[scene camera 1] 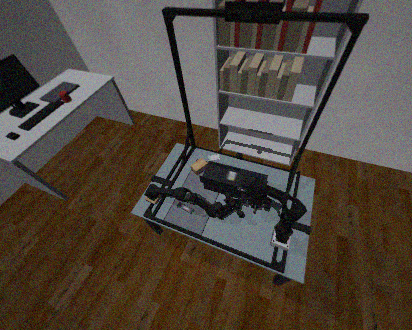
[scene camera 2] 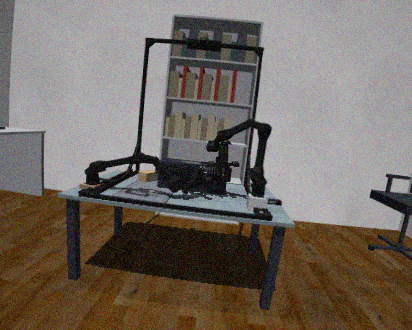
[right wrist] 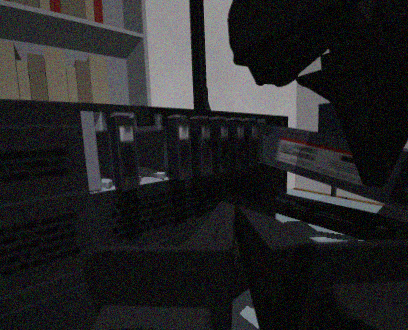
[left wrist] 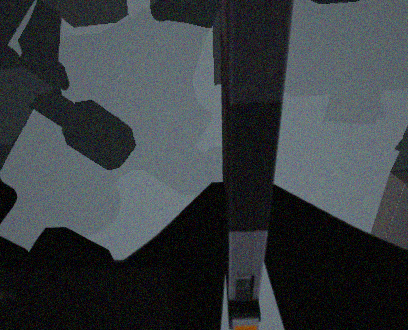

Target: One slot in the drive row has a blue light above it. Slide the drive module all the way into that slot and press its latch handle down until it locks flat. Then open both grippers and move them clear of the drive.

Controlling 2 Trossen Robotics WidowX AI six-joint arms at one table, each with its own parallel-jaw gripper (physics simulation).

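Pixels of known places: left gripper, fingertip midpoint: (scene camera 1: 255, 207) (scene camera 2: 222, 178) (right wrist: 375, 183) (left wrist: 238, 194); right gripper, fingertip midpoint: (scene camera 1: 244, 198) (scene camera 2: 209, 176) (right wrist: 232, 202); left arm's base, origin of the base link: (scene camera 1: 281, 237) (scene camera 2: 257, 195); right arm's base, origin of the base link: (scene camera 1: 153, 195) (scene camera 2: 92, 183).
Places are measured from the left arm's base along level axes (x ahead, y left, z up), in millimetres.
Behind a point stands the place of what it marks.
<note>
The black drive chassis (scene camera 1: 234, 179) @(z 103, x 389, y -233 mm) (scene camera 2: 188, 177) stands at the middle of the table (scene camera 1: 244, 236) @(z -73, x 214, y 58 mm). Its row of slots (right wrist: 186, 144) @(z 79, x 298, y -179 mm) faces the right wrist camera; two bays near the left end are empty, and I cannot make out a blue light. My left gripper (scene camera 1: 258, 204) @(z 50, x 202, y -107 mm) (scene camera 2: 222, 178) @(z 50, x 202, y -107 mm) (left wrist: 238, 194) @(z 50, x 202, y -107 mm) points down in front of the chassis's right end and is shut on the drive module (left wrist: 252, 141) @(z 82, x 208, y -138 mm), a long dark bar with a red-striped label (right wrist: 317, 157) @(z 65, x 211, y -140 mm), held off the table outside the slots. My right gripper (scene camera 1: 239, 213) (right wrist: 232, 202) @(z 46, x 287, y -151 mm) is shut and empty, low on the table just left of it.
A wooden block (scene camera 1: 199, 164) @(z -11, x 723, y -339 mm) (scene camera 2: 147, 175) @(z -26, x 714, y -277 mm) and a white card (scene camera 1: 214, 157) @(z -72, x 656, y -494 mm) lie behind the chassis. A dark mat (scene camera 1: 188, 220) @(z -71, x 611, y 102 mm) with a small part (scene camera 1: 185, 207) @(z -62, x 674, y 25 mm) lies at the left. The black gantry frame (scene camera 1: 178, 75) @(z 628, x 879, y -524 mm) rings the table; a bookshelf (scene camera 1: 219, 98) stands behind.
</note>
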